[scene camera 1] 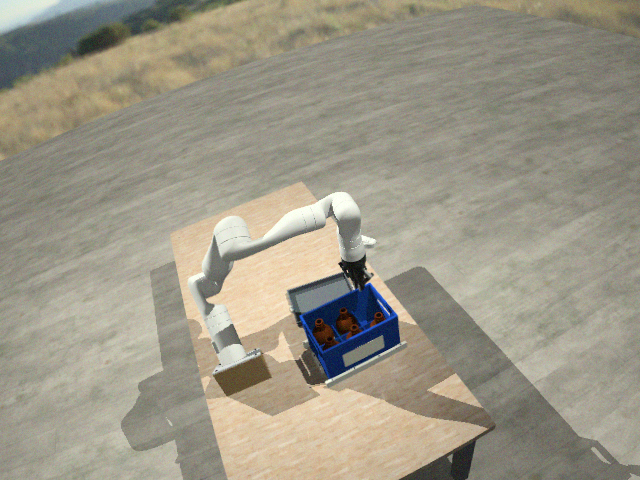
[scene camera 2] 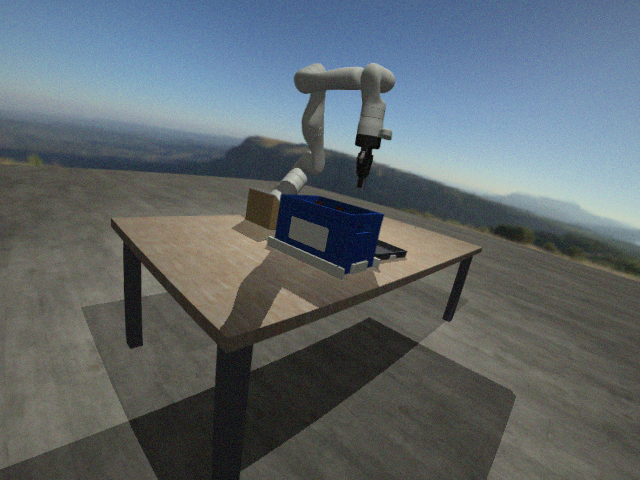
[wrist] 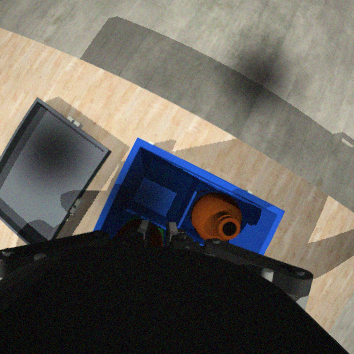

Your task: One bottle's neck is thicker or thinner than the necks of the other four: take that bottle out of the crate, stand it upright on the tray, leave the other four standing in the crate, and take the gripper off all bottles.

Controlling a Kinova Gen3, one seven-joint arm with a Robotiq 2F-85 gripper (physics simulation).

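Places are measured from the arm's base along level axes (x right, y ahead, z up), in centimetres.
Pixels of known places: gripper, fingertip midpoint: (scene camera 1: pixel 359 288) (scene camera 2: pixel 360 189) (wrist: pixel 157 233); arm's base, link origin: (scene camera 1: pixel 234 360) (scene camera 2: pixel 272 206).
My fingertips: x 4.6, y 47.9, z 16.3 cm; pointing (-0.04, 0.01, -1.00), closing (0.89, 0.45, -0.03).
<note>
Ahead of a thing's pixels: the offset from my fingertips to its top centre. Level surfaces: height alone.
The blue crate @(dx +3.8, dy -6.7, dz -6.1 cm) (scene camera 1: pixel 334 361) (scene camera 2: pixel 354 237) (wrist: pixel 200 172) holds several brown bottles. In scene camera 1 they stand at the left (scene camera 1: pixel 321 331), at the back middle (scene camera 1: pixel 344 322), at the right (scene camera 1: pixel 378 318), at the front middle (scene camera 1: pixel 354 331) and at the front left (scene camera 1: pixel 331 342). The back right compartment is empty. I cannot tell which neck differs. The grey tray (scene camera 1: pixel 320 297) (scene camera 2: pixel 391 251) (wrist: pixel 65 175) lies empty beside the crate. My gripper (scene camera 1: pixel 360 287) (scene camera 2: pixel 360 184) (wrist: pixel 157 233) is nearly closed, with no bottle between its fingertips, and hangs above the crate.
Pale rails @(dx +13.6, dy -5.9, dz -20.6 cm) (scene camera 1: pixel 367 364) (scene camera 2: pixel 305 258) lie along the foot of the crate. A brown block (scene camera 1: pixel 242 376) (scene camera 2: pixel 261 209) stands at the arm's base on the wooden table @(dz -23.6 cm) (scene camera 1: pixel 336 428) (scene camera 2: pixel 196 258). The crate's walls rise around the bottles.
</note>
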